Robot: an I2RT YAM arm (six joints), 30 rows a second.
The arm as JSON. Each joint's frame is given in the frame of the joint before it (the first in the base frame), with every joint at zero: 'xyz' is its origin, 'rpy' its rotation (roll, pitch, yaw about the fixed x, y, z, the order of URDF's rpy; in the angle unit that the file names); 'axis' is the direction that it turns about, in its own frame. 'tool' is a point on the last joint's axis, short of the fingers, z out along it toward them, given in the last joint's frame.
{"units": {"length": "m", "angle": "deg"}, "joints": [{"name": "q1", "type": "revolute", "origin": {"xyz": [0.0, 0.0, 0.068], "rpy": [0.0, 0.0, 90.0]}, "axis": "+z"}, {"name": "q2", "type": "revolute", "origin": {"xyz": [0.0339, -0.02, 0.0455], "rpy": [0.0, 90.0, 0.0]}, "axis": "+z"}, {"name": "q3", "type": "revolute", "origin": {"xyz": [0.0, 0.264, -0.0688], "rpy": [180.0, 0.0, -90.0]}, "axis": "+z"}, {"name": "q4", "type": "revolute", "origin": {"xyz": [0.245, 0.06, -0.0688], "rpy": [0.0, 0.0, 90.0]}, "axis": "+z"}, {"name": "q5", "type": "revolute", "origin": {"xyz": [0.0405, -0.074, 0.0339], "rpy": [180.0, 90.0, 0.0]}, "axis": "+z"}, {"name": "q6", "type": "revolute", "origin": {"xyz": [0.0, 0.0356, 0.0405], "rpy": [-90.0, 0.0, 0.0]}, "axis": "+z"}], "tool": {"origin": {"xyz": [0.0, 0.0, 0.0], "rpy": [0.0, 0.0, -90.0]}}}
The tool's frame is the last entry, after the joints.
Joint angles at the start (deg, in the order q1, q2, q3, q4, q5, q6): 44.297, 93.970, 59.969, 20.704, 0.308, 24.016
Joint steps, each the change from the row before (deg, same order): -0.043, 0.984, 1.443, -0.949, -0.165, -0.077; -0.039, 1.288, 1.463, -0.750, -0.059, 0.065; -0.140, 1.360, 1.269, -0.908, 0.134, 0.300; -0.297, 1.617, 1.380, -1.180, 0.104, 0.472; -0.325, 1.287, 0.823, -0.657, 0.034, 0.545; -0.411, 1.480, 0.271, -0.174, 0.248, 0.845; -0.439, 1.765, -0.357, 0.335, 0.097, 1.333; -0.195, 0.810, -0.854, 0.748, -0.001, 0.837; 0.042, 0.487, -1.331, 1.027, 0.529, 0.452; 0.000, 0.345, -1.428, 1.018, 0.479, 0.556; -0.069, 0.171, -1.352, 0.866, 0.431, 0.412; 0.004, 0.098, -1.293, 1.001, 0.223, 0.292; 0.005, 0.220, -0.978, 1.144, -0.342, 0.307; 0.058, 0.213, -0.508, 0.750, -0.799, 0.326
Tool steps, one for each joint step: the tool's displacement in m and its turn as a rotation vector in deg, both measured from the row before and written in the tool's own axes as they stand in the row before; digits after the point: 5 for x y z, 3 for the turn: -0.00168, 0.00057, 0.00471, 0.087, 0.498, -0.069; -0.00056, 0.00001, 0.00595, 0.214, 0.534, 0.073; 0.00094, -0.00157, 0.00616, 0.655, 0.801, 0.333; 0.00172, -0.00312, 0.00728, 0.943, 1.128, 0.548; 0.00218, -0.00355, 0.00575, 0.787, 0.870, 0.635; 0.00517, -0.00585, 0.00646, 1.175, 0.970, 0.964; 0.00923, -0.00806, 0.00749, 1.262, 1.366, 1.464; 0.00701, -0.00520, 0.00326, 0.589, 0.726, 0.897; 0.00811, -0.00438, 0.00161, 0.809, 0.460, 0.423; 0.00776, -0.00458, 0.00084, 0.785, 0.427, 0.537; 0.00644, -0.00449, 0.00006, 0.754, 0.328, 0.418; 0.00581, -0.00346, -0.00030, 0.384, 0.228, 0.275; 0.00461, -0.00237, 0.00027, -0.272, 0.221, 0.303; 0.00300, -0.00069, 0.00047, -0.749, 0.407, 0.303
